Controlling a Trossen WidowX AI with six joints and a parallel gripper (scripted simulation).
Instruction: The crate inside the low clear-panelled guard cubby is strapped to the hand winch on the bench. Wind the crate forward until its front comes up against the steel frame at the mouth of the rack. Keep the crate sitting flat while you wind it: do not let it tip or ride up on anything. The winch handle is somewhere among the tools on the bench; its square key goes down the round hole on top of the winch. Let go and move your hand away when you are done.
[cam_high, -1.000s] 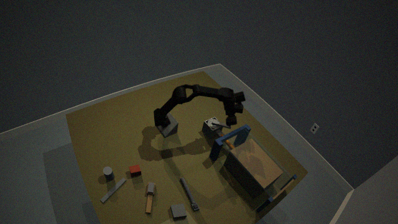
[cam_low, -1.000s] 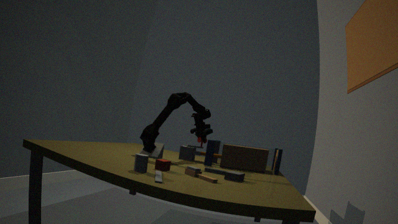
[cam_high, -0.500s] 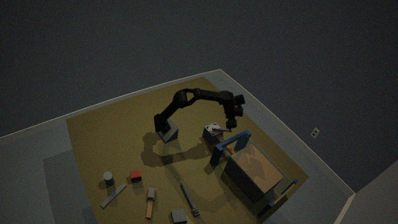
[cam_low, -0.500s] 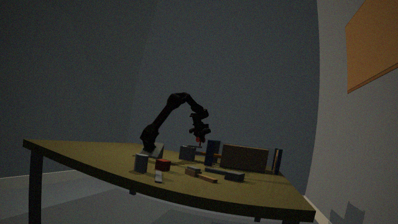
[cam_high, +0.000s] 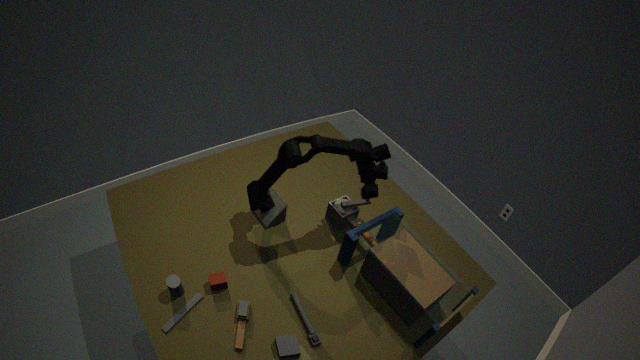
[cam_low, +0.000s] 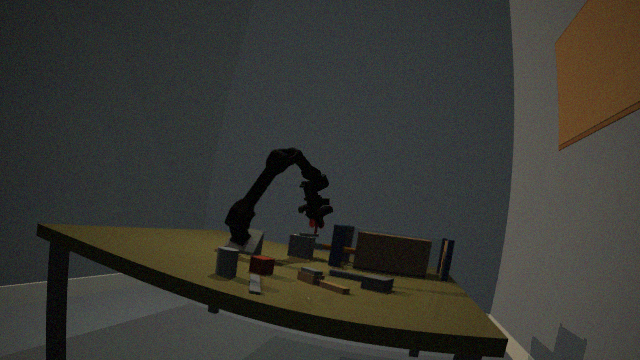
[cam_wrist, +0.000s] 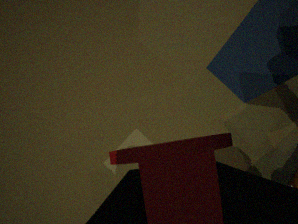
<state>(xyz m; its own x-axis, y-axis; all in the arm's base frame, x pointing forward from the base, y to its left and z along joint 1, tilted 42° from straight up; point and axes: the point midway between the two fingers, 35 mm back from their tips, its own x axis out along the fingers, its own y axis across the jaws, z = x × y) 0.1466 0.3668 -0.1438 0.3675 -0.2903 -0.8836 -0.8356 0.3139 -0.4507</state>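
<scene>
Right now my gripper tip is 1 cm past the grey crank handle, 5 cm to the left of it and 3 cm above it. From my gripper tip the other things lie so: grey block (41 cm ahead, 56 cm to the right, 12 cm below); then grey winch (4 cm behind, 12 cm to the right, 10 cm below); then red grip (1 cm behind, 1 cm to the right).
</scene>
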